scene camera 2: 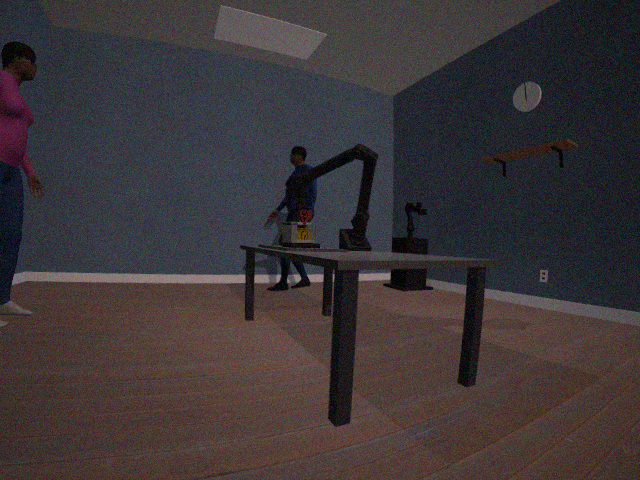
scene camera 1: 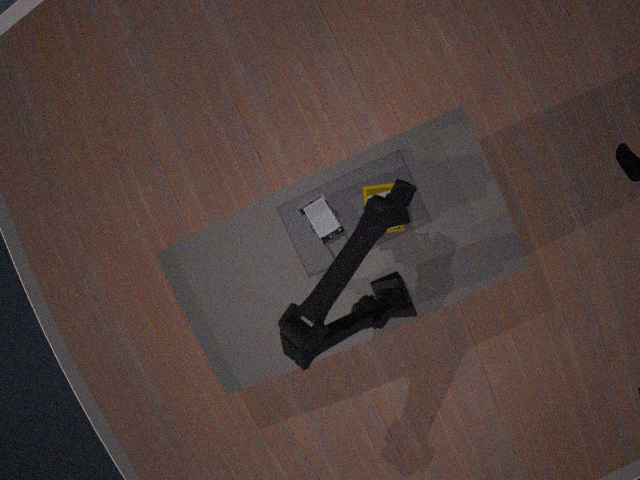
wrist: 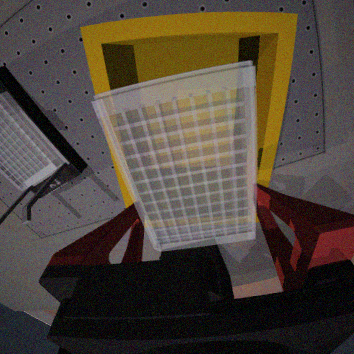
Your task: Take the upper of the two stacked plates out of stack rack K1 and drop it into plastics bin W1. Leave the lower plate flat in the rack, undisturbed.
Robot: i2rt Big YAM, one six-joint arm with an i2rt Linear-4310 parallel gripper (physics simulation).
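Frame: origin at the arm's base, x ahead, y left, z up, level; centimetres.
Seen in the pictures: gripper, fingertip midpoint: (scene camera 2: pixel 303 224) (wrist: pixel 195 198); arm's base, link origin: (scene camera 2: pixel 355 238) (scene camera 1: pixel 392 299).
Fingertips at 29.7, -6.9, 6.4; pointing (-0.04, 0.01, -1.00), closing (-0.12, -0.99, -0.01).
Pixels of each thing's middle, then the offset from my fingertips to it, as dx, dy, dz. "pt": a spot on its surface instead. Level surfaces: height alone.
- clear gridded plate, body centre: (wrist: pixel 190 178) (scene camera 1: pixel 383 211) +2.2, -0.2, +0.5
- open yellow bin W1, body centre: (wrist: pixel 190 124) (scene camera 1: pixel 381 209) (scene camera 2: pixel 296 237) +3.1, -0.8, -7.2
- black stack rack K1, surface spot: (wrist: pixel 45 122) pt +7.7, +16.4, -11.4
- table, surface height: dz -13.5
A clear gridded plate (wrist: pixel 185 160) is between the red fingers of my gripper (wrist: pixel 195 198) (scene camera 2: pixel 305 219), which is shut on it by its two long sides. The plate hangs over the open yellow bin W1 (wrist: pixel 190 24) (scene camera 1: pixel 376 189) (scene camera 2: pixel 305 234); bin walls show beyond its far and right edges. How far it is above the rim is hard to tell. The black stack rack K1 (wrist: pixel 45 122) stands to the left in the wrist view, with the other plate (wrist: pixel 22 145) (scene camera 1: pixel 321 217) lying in it. The arm covers part of the bin in scene camera 1.
Rack and bin stand on a grey perforated board (scene camera 1: pixel 356 180) (wrist: pixel 305 125) on the table (scene camera 1: pixel 217 289). Thin black bars (wrist: pixel 37 200) stick out at the rack's near end. A person in blue (scene camera 2: pixel 309 188) stands behind the table; another in pink (scene camera 2: pixel 12 113) stands at the left.
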